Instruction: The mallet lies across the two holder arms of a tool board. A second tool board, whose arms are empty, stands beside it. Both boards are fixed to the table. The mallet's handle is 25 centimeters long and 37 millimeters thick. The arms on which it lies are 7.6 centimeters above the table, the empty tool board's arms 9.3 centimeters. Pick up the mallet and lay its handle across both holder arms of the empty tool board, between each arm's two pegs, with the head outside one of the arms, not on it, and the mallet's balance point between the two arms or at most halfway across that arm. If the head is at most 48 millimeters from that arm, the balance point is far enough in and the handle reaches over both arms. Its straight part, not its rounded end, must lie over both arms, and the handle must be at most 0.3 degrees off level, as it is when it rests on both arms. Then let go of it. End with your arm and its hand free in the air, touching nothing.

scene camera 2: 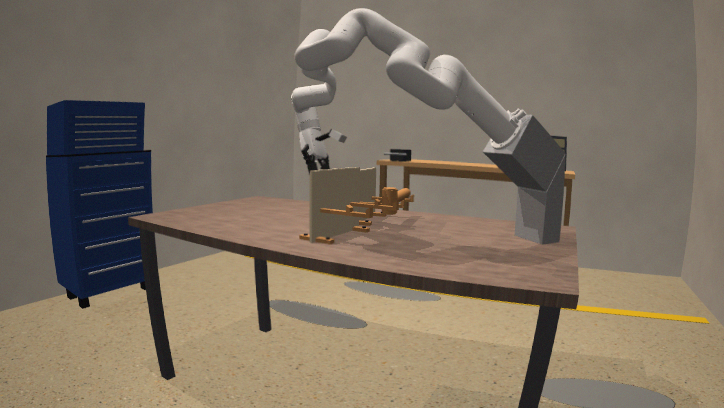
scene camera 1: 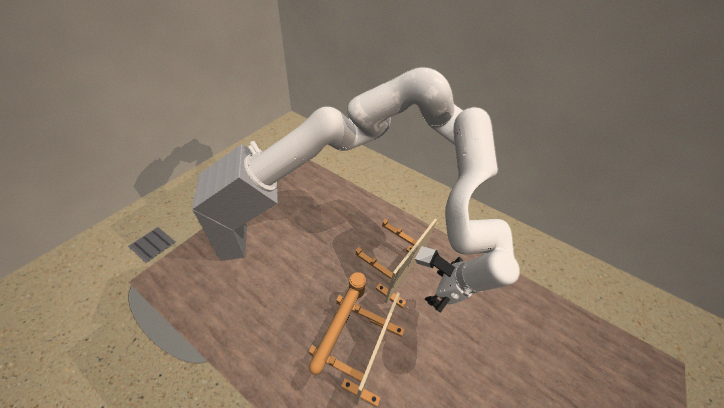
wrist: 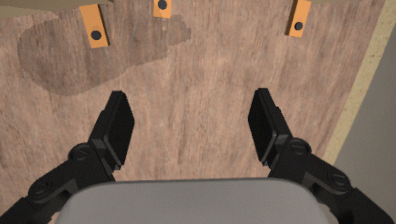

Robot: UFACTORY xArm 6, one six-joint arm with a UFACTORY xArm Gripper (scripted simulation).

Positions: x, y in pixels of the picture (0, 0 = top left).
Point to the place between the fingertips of my gripper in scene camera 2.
At 321, 176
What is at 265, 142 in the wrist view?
My gripper.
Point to a tool board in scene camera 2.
At 367, 176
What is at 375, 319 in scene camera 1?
A tool board.
